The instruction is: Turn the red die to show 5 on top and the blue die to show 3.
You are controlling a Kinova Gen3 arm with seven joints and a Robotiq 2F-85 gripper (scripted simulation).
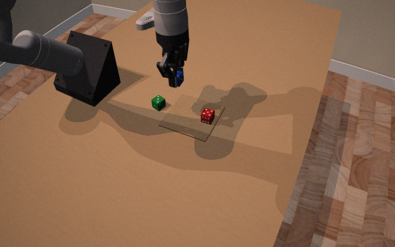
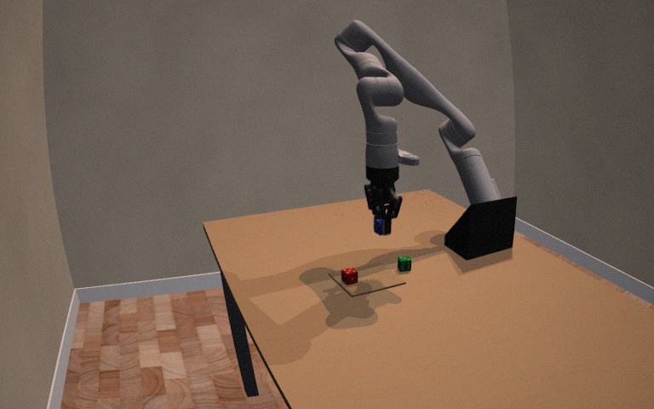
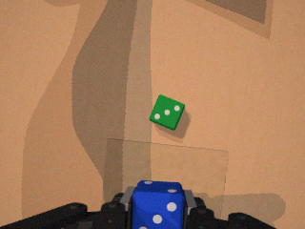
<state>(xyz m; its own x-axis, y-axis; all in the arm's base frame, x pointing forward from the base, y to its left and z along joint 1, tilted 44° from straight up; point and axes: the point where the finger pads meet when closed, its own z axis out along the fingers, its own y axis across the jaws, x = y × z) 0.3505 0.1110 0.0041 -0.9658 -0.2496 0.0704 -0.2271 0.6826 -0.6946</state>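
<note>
Now: hand 13 cm above the thin tan mat, 4 cm short of it and 1 cm to the right of it. From my hand the other things lie so: blue die (right at my hand); then red die (11 cm below, 8 cm ahead, 2 cm to the left); then green die (11 cm below, 6 cm behind, 1 cm to the right).
</note>
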